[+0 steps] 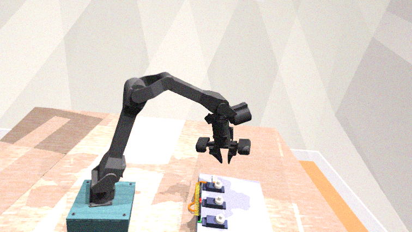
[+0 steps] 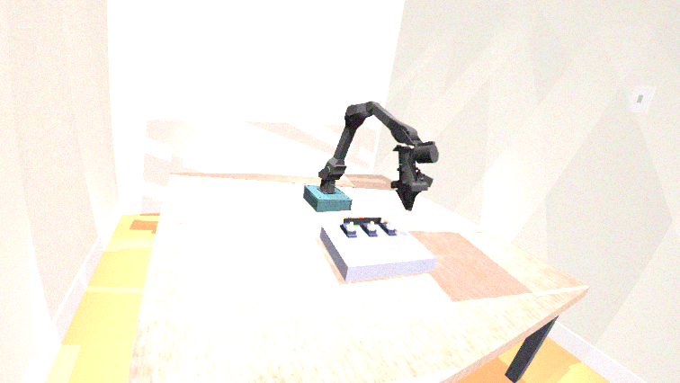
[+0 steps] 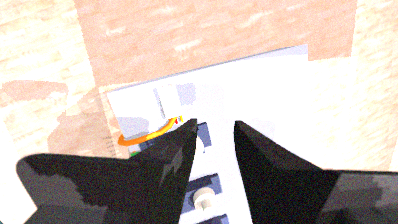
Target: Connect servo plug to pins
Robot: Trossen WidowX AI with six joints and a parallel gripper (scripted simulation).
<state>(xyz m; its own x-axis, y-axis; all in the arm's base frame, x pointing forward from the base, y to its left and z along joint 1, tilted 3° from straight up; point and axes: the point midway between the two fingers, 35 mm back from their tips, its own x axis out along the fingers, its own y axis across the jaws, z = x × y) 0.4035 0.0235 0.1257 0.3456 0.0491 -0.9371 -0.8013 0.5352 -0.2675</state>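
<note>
The red band is 12 cm behind my gripper tip, 10 cm to the right of it and 6 cm below it. From my gripper tip the other things lie so: white dot (12 cm behind, 11 cm to the right, 6 cm below); printed holder (14 cm to the right, 11 cm below, 4 cm ahead).
</note>
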